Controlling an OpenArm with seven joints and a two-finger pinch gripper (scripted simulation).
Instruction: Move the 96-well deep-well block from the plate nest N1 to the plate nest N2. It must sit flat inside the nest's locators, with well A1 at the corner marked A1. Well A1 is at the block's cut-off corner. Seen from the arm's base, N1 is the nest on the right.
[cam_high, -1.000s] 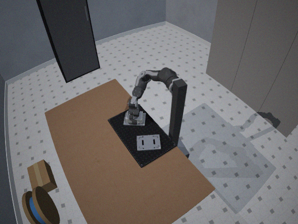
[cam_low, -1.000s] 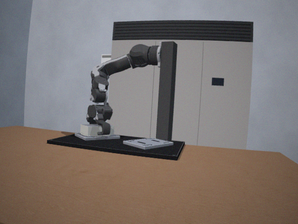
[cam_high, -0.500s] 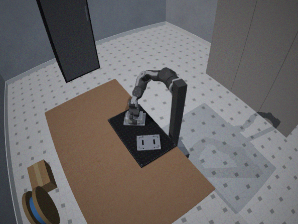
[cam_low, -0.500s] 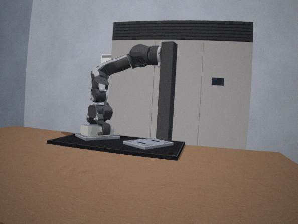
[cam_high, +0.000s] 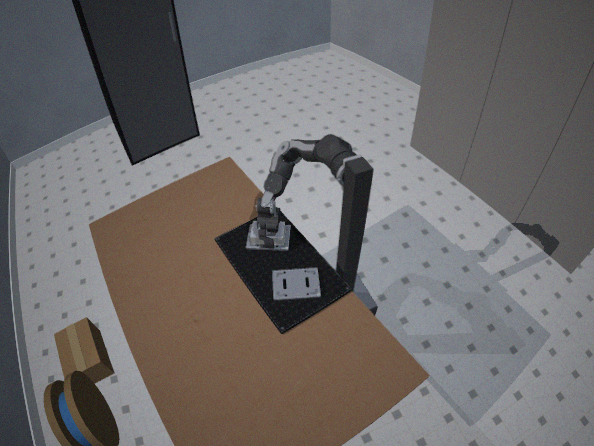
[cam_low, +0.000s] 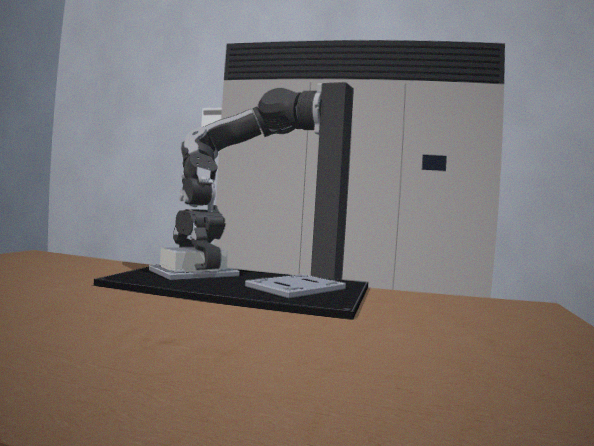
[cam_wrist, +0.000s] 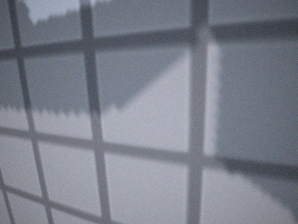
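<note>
My hand is 10 mm above the nest. The rest, counted from my hand: white deep-well block (20 mm above).
</note>
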